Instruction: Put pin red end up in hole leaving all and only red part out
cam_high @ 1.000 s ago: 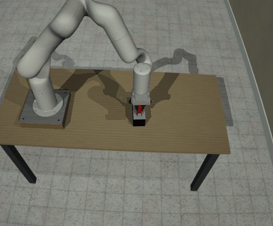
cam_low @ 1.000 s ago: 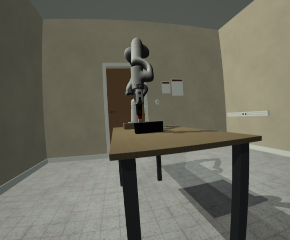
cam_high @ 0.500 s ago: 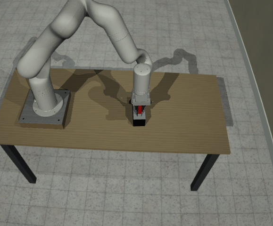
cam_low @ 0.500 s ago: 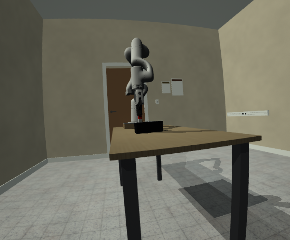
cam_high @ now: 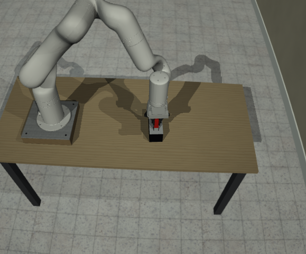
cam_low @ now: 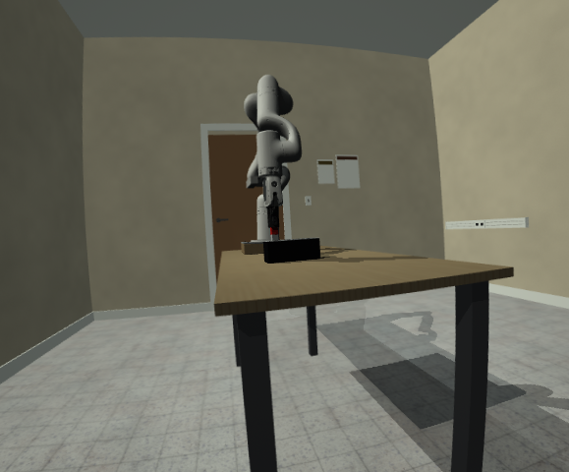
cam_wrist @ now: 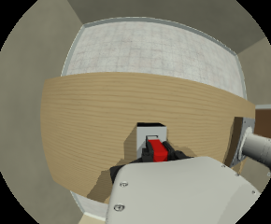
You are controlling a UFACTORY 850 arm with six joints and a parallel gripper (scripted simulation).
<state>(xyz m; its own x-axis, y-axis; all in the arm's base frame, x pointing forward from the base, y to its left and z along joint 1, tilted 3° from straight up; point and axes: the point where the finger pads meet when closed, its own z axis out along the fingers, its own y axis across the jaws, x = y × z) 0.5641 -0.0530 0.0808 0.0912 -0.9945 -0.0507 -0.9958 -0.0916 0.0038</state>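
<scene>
Now: hand 1 cm above the pin. Also, from my hand: black block (10 cm below, 6 cm to the left, 1 cm behind).
</scene>
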